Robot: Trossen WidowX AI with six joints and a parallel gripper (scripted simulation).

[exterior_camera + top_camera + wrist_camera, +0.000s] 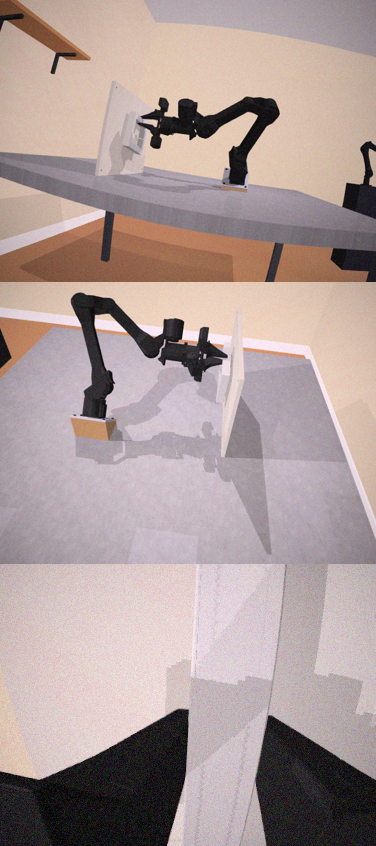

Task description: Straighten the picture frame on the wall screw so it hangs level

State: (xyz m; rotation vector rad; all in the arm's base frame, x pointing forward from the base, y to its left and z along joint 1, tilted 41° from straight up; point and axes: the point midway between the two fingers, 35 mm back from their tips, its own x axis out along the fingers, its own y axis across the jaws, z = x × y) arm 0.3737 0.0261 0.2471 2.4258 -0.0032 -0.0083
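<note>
My gripper tip is 10 mm short of the pale picture frame and 50 mm above it. From my gripper tip the other things lie so: cream wall board 20 mm ahead, 60 mm below.
</note>
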